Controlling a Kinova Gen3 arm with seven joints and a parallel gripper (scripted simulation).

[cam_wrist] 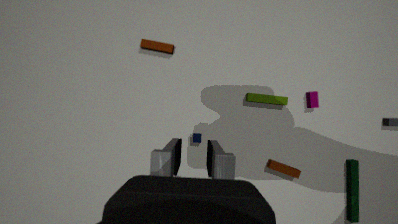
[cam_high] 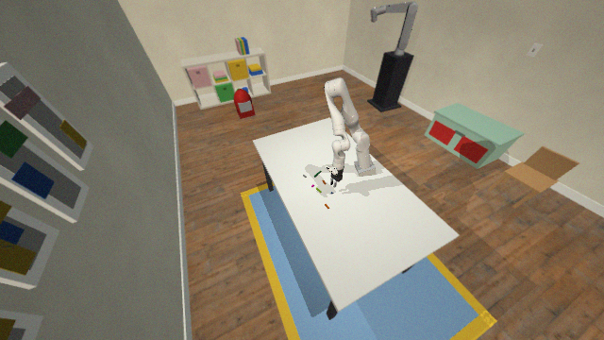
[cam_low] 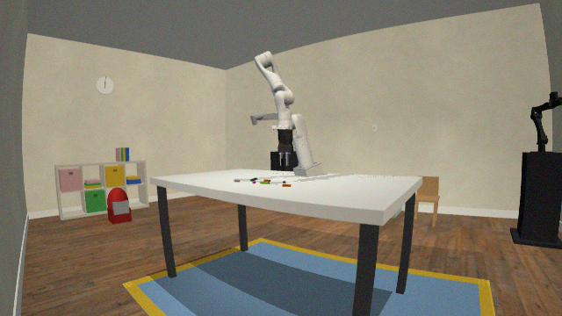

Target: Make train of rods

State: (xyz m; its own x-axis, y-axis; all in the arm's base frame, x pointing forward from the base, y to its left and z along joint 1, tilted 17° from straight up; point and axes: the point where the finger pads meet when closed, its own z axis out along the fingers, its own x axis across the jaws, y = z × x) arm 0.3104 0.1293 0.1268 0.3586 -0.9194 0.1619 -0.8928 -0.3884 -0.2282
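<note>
My hand is 23 cm to the left of the grey rod, 13 cm short of it and 10 cm above it. The rest, counted from my hand: blue rod: 10 cm below; then lime rod: 10 cm below, 8 cm ahead, 6 cm to the right; then magenta rod: 11 cm to the right, 11 cm ahead, 10 cm below.
</note>
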